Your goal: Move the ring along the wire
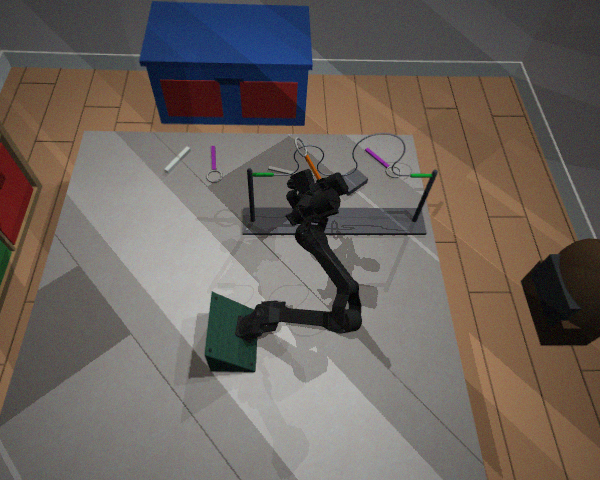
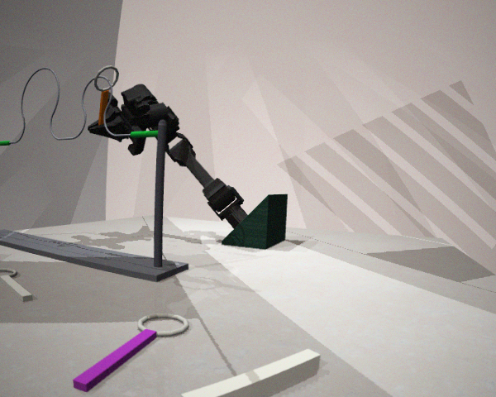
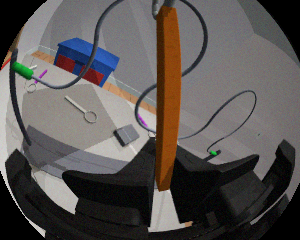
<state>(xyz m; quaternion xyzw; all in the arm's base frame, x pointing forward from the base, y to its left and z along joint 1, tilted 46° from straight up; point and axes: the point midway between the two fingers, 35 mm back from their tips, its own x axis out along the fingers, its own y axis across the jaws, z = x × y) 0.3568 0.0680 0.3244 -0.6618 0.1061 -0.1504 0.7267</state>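
The ring with orange handle is 10 mm ahead of my gripper tip, 60 mm to the left of it and 70 mm above it. From my gripper tip the other things lie so: white-handled ring (240 mm ahead, 100 mm to the left, 280 mm below); then grey box (230 mm ahead, 110 mm to the right, 270 mm below); then purple-handled ring (240 mm ahead, 410 mm to the left, 280 mm below).
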